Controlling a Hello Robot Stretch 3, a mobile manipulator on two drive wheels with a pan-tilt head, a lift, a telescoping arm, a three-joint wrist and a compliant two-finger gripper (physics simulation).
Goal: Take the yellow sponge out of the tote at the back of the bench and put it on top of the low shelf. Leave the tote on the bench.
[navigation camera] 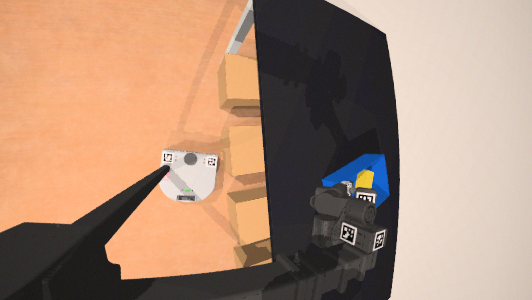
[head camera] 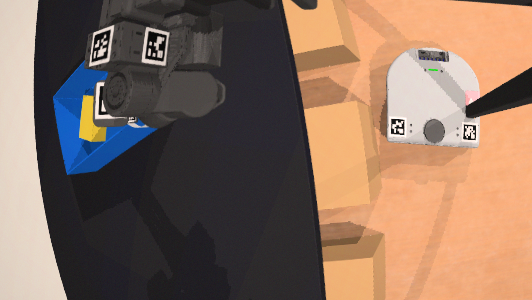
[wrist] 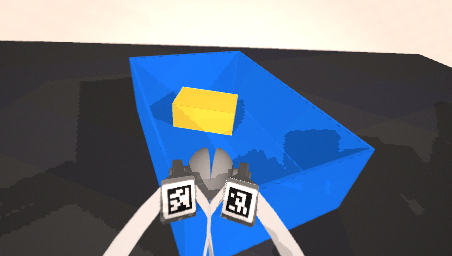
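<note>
The yellow sponge lies inside the blue tote, toward its far left part in the wrist view. The tote stands at an angle on the black bench. My gripper is shut, with its rounded fingertips almost together and nothing seen between them. The fingertips reach over the tote's near rim and show in front of the sponge, apart from it. In the head view the wrist hides part of the tote. I cannot identify the low shelf.
Several tan boxes stand on the floor along the bench's front edge. My white base is on the wood floor beyond them. A pale grey bar shows beside the bench. The arm extends over the bench.
</note>
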